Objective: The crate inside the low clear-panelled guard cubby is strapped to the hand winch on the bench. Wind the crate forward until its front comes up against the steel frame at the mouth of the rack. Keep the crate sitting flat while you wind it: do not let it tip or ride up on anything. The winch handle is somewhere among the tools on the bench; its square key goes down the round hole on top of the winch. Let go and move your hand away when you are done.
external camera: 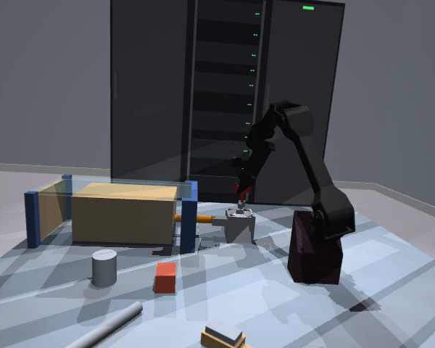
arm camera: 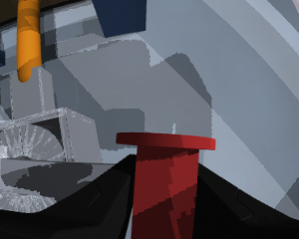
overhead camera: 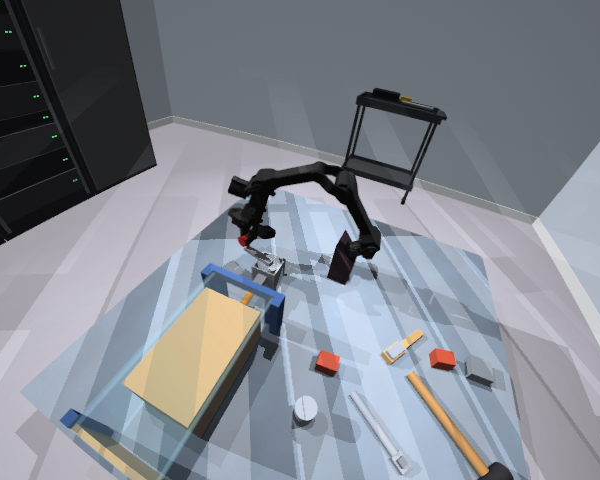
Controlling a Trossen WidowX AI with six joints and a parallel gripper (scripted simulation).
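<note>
The crank handle lies 10 mm behind my gripper tip, 40 mm to the left of it and 30 mm below it. From my gripper tip the other things lie so: red knob 20 mm behind; grey winch 20 mm behind, 90 mm to the left, 100 mm below; frame 150 mm ahead, 120 mm to the left, 20 mm below.
</note>
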